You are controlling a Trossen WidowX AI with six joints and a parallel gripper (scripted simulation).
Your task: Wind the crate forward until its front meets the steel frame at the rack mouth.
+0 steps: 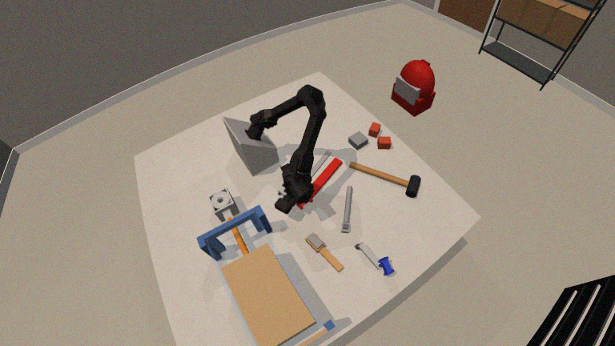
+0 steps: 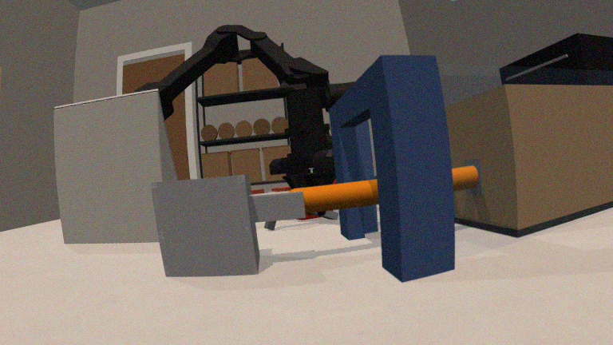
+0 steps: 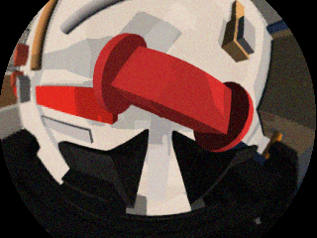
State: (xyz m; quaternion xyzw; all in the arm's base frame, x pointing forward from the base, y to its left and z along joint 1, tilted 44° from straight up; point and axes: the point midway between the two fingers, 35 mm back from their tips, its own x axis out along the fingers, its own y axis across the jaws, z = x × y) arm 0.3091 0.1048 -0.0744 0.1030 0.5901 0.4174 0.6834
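Now: the red knob 4 cm ahead of my gripper tip, 2 cm to the left of it and 3 cm above it. Also, from my gripper tip: red bar 4 cm behind, 17 cm to the left, 1 cm below; then grey bar 11 cm behind, 18 cm to the left, 1 cm below; then red-knobbed crank 1 cm behind, 2 cm above.
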